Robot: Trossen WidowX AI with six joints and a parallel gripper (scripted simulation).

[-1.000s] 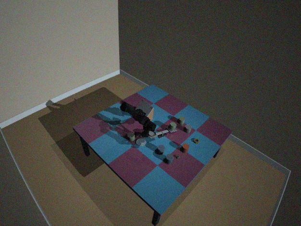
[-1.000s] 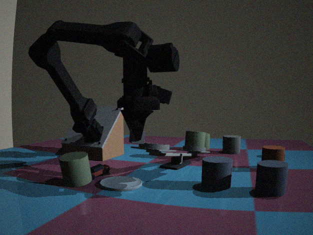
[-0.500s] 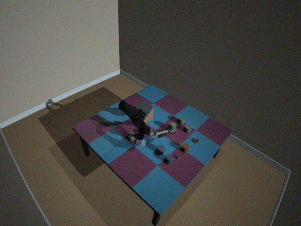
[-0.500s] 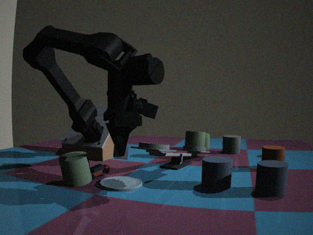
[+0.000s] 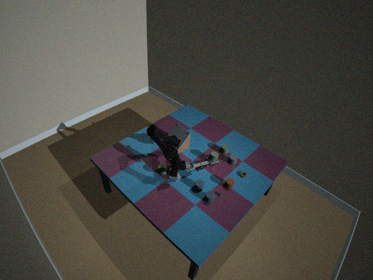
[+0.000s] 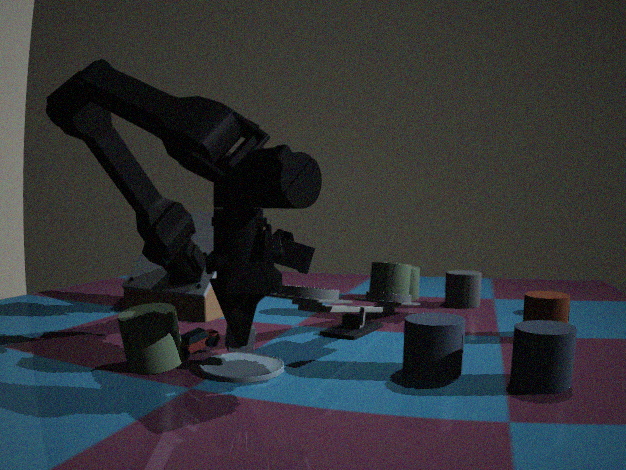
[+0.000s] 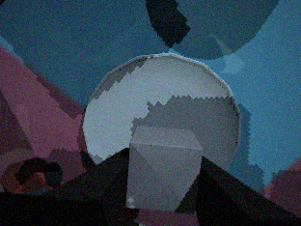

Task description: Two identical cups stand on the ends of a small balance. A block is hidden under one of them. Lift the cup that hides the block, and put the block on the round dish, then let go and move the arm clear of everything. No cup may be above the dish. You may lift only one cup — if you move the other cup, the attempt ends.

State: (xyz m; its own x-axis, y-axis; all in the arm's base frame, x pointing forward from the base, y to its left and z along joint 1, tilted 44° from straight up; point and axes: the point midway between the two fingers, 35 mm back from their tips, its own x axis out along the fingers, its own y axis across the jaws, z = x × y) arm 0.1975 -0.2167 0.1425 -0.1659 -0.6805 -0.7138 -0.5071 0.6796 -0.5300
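Now: the grey block 1 cm above my gripper tip. The rest, counted from my gripper tip: red toy car: 8 cm behind, 3 cm to the left, 2 cm below; green cup: 11 cm behind, 5 cm to the right, 1 cm above; round dish: 3 cm below.
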